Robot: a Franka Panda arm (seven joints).
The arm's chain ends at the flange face. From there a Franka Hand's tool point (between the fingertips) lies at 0.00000 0.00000 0.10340 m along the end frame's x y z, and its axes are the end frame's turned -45 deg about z.
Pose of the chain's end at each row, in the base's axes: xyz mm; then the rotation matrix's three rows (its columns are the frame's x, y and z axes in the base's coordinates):
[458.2 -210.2 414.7], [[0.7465 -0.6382 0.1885], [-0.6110 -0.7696 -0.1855], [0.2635 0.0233 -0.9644]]
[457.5 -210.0 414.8], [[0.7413 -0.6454 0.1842], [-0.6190 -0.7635 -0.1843], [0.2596 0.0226 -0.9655]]
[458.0 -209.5 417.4], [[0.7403 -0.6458 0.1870], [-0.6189 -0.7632 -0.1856], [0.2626 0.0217 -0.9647]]
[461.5 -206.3 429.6], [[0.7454 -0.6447 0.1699], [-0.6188 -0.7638 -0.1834], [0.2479 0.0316 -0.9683]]
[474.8 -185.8 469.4], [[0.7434 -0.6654 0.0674], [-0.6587 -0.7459 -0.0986], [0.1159 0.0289 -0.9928]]
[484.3 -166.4 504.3], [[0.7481 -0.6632 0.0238], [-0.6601 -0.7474 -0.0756], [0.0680 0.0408 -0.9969]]
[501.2 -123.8 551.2], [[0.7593 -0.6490 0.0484], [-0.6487 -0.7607 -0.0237], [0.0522 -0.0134 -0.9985]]
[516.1 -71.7 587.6], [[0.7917 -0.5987 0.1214], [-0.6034 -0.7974 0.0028], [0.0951 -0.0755 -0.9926]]
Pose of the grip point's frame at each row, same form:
[477.7 -229.4 315.0], [[0.9791 0.0766 0.1885], [0.1121 -0.9762 -0.1855], [0.1698 0.2028 -0.9644]]
[476.5 -229.1 315.0], [[0.9805 0.0678 0.1842], [0.1022 -0.9776 -0.1843], [0.1676 0.1995 -0.9655]]
[477.3 -228.7 317.7], [[0.9801 0.0668 0.1870], [0.1020 -0.9773 -0.1856], [0.1703 0.2010 -0.9647]]
[479.1 -225.3 329.5], [[0.9829 0.0712 0.1699], [0.1025 -0.9776 -0.1834], [0.1529 0.1976 -0.9683]]
[481.8 -196.0 366.7], [[0.9962 0.0552 0.0674], [0.0617 -0.9932 -0.0986], [0.0615 0.1024 -0.9928]]
[486.8 -174.2 401.2], [[0.9979 0.0600 0.0238], [0.0617 -0.9953 -0.0756], [0.0192 0.0769 -0.9969]]
[506.2 -126.3 448.0], [[0.9958 0.0780 0.0484], [0.0792 -0.9966 -0.0237], [0.0464 0.0274 -0.9985]]
[528.7 -71.4 485.0], [[0.9832 0.1365 0.1214], [0.1372 -0.9905 0.0028], [0.1206 0.0139 -0.9926]]

